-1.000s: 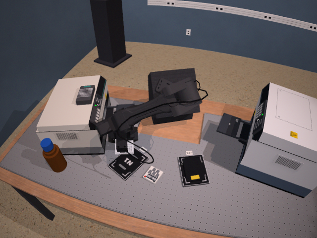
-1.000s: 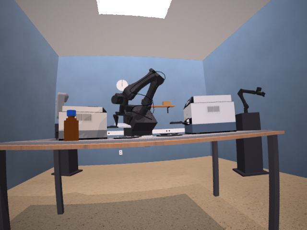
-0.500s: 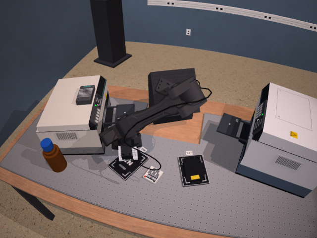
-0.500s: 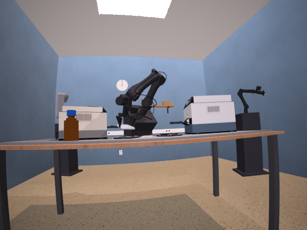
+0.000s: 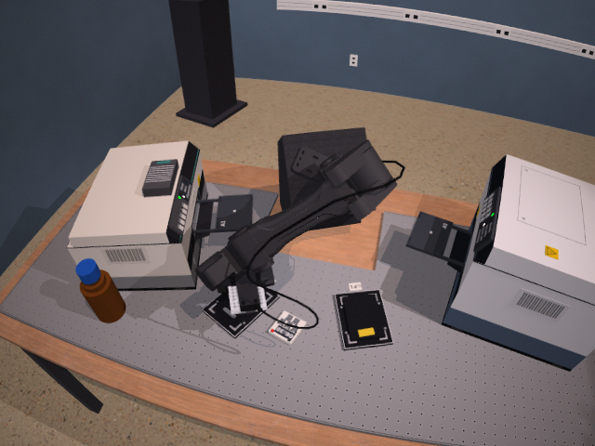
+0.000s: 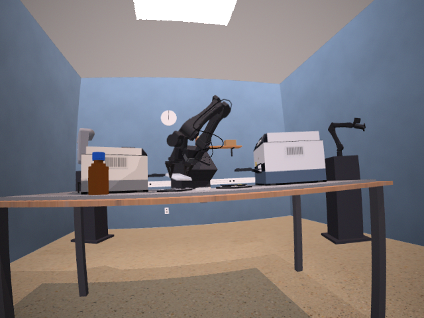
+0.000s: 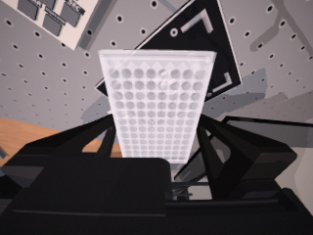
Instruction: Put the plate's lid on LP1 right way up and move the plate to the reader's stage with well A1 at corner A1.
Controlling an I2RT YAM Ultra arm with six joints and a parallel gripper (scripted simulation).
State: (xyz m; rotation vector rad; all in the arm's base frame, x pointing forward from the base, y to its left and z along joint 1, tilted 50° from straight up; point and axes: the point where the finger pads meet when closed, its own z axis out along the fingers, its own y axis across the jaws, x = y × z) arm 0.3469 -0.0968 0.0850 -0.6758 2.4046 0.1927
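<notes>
Now: hand 11 cm past the lid, 27 cm to the right of it and 6 cm above it. The rest, counted from my hand: LP1 tag: 19 cm behind, 21 cm to the left, 7 cm below; white well plate: right at my hand; LP1: 11 cm behind, 27 cm to the left, 7 cm below.
</notes>
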